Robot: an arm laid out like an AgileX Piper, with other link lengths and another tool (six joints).
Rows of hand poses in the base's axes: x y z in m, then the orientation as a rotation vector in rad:
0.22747, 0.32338, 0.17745, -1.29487, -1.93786, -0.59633
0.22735, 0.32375, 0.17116, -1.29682, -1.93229, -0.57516
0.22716, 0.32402, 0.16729, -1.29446, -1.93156, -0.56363
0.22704, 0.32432, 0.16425, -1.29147, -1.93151, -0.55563
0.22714, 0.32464, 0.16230, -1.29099, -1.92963, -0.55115
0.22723, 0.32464, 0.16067, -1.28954, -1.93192, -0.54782
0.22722, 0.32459, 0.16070, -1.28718, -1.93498, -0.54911
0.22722, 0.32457, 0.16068, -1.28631, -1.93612, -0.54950
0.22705, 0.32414, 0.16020, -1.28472, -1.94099, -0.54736
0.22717, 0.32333, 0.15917, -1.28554, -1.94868, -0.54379
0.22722, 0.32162, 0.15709, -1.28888, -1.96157, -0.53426
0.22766, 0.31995, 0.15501, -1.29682, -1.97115, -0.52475
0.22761, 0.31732, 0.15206, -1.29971, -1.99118, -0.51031
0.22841, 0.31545, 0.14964, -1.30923, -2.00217, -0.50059
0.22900, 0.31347, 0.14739, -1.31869, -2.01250, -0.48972
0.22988, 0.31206, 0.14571, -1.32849, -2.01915, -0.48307
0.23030, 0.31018, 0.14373, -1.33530, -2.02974, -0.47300
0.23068, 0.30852, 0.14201, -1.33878, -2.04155, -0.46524
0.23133, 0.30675, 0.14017, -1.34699, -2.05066, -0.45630
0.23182, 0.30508, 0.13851, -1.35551, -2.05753, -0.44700
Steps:
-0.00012, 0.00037, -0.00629, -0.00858, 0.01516, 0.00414
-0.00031, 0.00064, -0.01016, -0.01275, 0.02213, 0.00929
-0.00043, 0.00094, -0.01320, -0.01524, 0.02679, 0.01389
-0.00033, 0.00126, -0.01515, -0.01631, 0.03062, 0.01520
-0.00024, 0.00126, -0.01678, -0.01838, 0.03085, 0.01783
-0.00025, 0.00121, -0.01675, -0.01809, 0.02819, 0.01977
-0.00025, 0.00119, -0.01677, -0.01803, 0.02724, 0.02052
-0.00042, 0.00076, -0.01725, -0.02071, 0.02491, 0.02348
-0.00030, -0.00005, -0.01828, -0.02665, 0.02087, 0.02592
-0.00025, -0.00176, -0.02036, -0.03931, 0.01567, 0.02979
0.00019, -0.00343, -0.02244, -0.05256, 0.01228, 0.02969
0.00014, -0.00606, -0.02539, -0.07093, 0.00413, 0.03702
0.00094, -0.00793, -0.02781, -0.08569, -0.00057, 0.03617
0.00153, -0.00991, -0.03006, -0.10067, -0.00425, 0.03554
0.00241, -0.01132, -0.03174, -0.11190, -0.00736, 0.03250
0.00283, -0.01320, -0.03372, -0.12531, -0.01138, 0.03344
0.00321, -0.01486, -0.03544, -0.13655, -0.01704, 0.03617
0.00386, -0.01663, -0.03728, -0.14932, -0.02079, 0.03542
0.00435, -0.01830, -0.03894, -0.16134, -0.02275, 0.03407

